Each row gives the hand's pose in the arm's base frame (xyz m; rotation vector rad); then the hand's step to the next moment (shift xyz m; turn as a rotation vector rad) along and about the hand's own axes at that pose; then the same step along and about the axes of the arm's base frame.
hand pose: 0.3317 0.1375 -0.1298 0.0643 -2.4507 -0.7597
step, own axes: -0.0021 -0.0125 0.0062 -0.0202 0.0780 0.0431
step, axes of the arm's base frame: -0.0030 -0.0069 -0.0119 0.0031 0.0913 0.0022
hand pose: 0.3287 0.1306 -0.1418 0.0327 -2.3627 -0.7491
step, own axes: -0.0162 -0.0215 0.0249 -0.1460 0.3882 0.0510
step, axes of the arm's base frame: -0.0055 -0.0020 -0.0362 0.1482 0.3810 0.0867
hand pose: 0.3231 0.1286 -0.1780 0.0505 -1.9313 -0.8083
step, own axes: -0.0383 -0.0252 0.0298 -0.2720 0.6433 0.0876
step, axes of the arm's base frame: -0.0127 0.0098 -0.0523 0.2581 0.6439 0.1192
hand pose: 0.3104 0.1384 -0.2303 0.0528 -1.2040 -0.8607
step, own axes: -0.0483 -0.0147 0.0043 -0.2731 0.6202 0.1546
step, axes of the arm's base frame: -0.0161 0.0208 -0.0433 0.1897 0.6551 0.1342
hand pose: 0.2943 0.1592 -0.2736 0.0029 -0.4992 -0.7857
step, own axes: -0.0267 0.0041 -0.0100 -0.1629 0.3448 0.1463
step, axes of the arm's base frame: -0.0089 0.0192 -0.0195 0.0729 0.3826 0.1232
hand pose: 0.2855 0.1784 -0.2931 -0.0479 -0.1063 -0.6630
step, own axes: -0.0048 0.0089 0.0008 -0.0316 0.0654 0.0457
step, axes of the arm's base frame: 0.0017 0.0100 0.0002 0.0118 0.0744 0.0411
